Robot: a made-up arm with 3 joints. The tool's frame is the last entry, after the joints.
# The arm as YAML. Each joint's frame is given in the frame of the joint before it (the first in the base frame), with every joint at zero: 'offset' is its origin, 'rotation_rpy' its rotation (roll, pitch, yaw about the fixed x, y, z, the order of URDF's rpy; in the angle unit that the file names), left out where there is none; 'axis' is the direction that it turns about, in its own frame. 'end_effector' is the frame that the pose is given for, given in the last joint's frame.
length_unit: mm
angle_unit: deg
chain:
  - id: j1
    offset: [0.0, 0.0, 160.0]
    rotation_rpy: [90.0, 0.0, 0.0]
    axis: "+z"
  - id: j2
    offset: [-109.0, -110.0, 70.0]
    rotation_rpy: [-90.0, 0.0, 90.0]
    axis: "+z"
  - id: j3
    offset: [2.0, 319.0, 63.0]
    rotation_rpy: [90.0, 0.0, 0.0]
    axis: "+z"
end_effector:
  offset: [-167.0, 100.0, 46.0]
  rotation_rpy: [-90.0, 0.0, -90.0]
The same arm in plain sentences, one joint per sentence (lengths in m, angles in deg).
The arm has three revolute joints in a row. What follows holds with every joint at zero, and every direction is one of the base frame's. Joint 1 lies 0.16 m along +z from the base frame's origin and turns about -y. Joint 2 lies 0.109 m along -x and 0.07 m along -y and 0.11 m along -z from joint 1 and turns about -x. Joint 3 lies 0.063 m along -x and 0.319 m along +y and 0.002 m along +z from joint 2 and turns about -y. The tool frame, which is the frame that the pose is given for, lies 0.1 m along -x and 0.046 m along -y and 0.167 m along -z from joint 3; its axes are parallel to the base frame's.
